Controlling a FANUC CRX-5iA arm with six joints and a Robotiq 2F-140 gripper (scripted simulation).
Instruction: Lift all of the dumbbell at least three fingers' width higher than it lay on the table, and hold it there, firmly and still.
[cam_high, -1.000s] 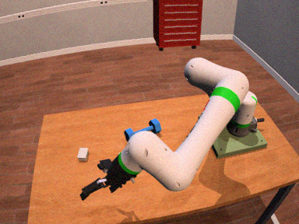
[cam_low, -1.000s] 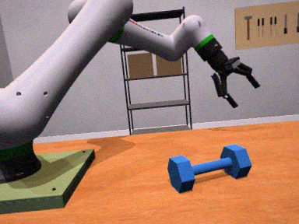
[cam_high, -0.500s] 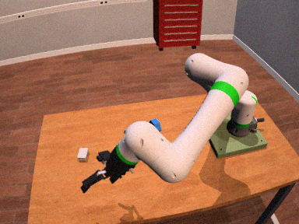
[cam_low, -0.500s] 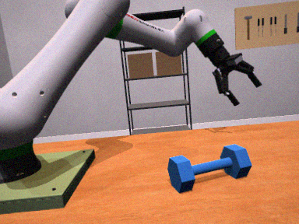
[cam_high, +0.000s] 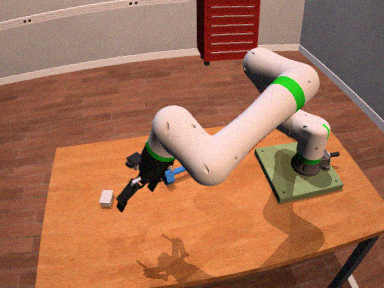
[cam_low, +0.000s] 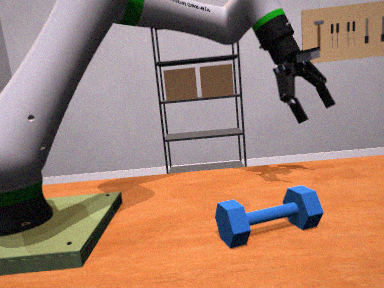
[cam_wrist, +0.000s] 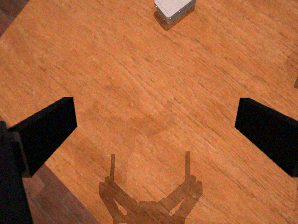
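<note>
Now: hand 19 cm past the blue dumbbell, 29 cm to the left of it and 17 cm above it. Also, from my hand: white block (15 cm ahead, 18 cm to the right, 19 cm below).
</note>
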